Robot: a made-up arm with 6 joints. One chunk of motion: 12 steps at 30 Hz.
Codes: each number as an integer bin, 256 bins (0 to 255) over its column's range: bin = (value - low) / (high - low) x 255, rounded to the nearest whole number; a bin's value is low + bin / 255 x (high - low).
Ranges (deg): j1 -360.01..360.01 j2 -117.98..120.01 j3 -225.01..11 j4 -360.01..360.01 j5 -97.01..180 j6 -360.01..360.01
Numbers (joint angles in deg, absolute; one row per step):
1: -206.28 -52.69 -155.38 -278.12 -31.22 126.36
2: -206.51 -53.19 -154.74 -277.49 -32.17 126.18
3: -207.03 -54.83 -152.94 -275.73 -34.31 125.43
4: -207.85 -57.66 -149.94 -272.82 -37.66 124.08
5: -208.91 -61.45 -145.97 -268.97 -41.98 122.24
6: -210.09 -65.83 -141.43 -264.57 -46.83 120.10
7: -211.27 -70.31 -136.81 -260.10 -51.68 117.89
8: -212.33 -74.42 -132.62 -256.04 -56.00 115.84
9: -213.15 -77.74 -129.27 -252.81 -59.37 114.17
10: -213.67 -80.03 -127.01 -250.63 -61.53 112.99
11: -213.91 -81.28 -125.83 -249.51 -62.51 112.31
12: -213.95 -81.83 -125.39 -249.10 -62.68 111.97
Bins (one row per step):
1: 54 70 75 29 61 172
2: 54 69 76 29 60 172
3: 54 68 78 30 58 172
4: 54 65 81 31 55 171
5: 54 61 85 32 51 171
6: 53 56 90 34 46 170
7: 53 51 95 35 42 169
8: 52 47 100 37 38 169
9: 52 43 103 38 35 168
10: 52 41 106 39 33 168
11: 52 39 107 39 32 167
12: 52 39 108 39 32 167

